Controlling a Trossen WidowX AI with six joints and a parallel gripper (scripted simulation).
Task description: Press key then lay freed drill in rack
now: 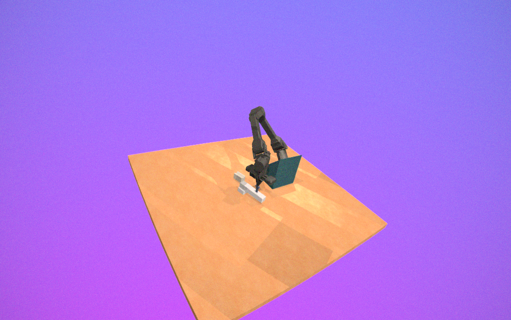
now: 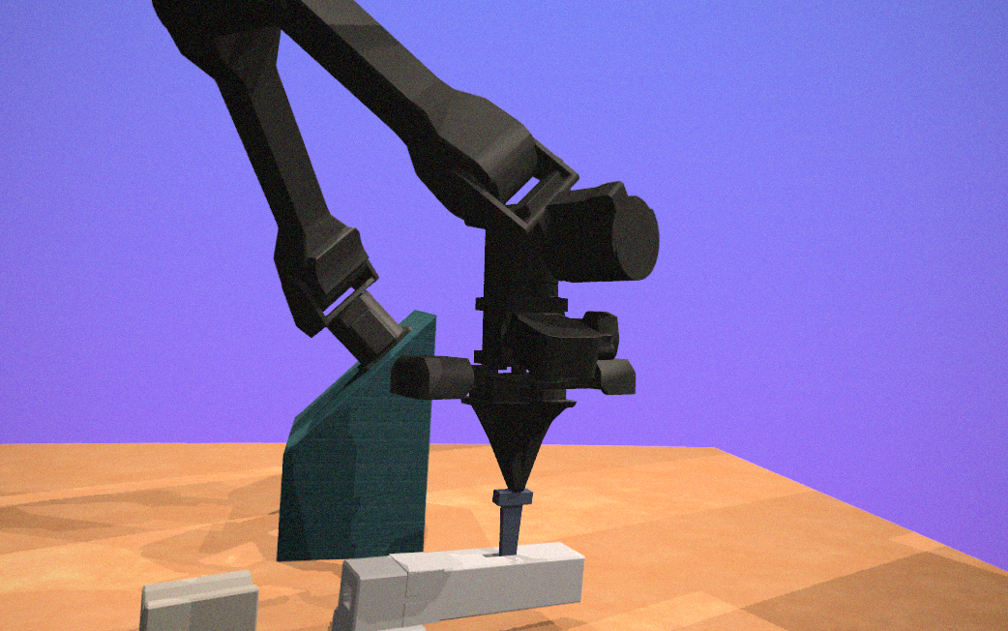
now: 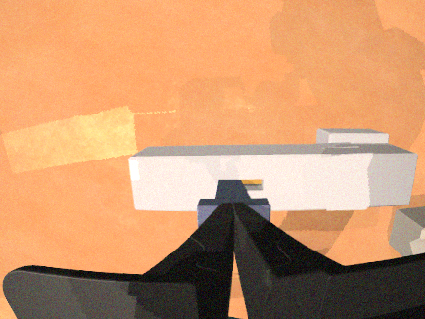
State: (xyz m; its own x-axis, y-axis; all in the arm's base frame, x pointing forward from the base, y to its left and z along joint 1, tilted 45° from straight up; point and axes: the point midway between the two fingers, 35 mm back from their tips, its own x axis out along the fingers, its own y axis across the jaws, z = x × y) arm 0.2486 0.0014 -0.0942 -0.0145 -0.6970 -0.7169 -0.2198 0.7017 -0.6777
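Right now my gripper tip is 30 mm above the dark blue t-shaped key. Round my gripper tip: drill 10 mm ahead, 60 mm to the right, 60 mm below; housing 40 mm to the right, 70 mm below; grey rack 30 mm behind, 220 mm to the right, 90 mm below.
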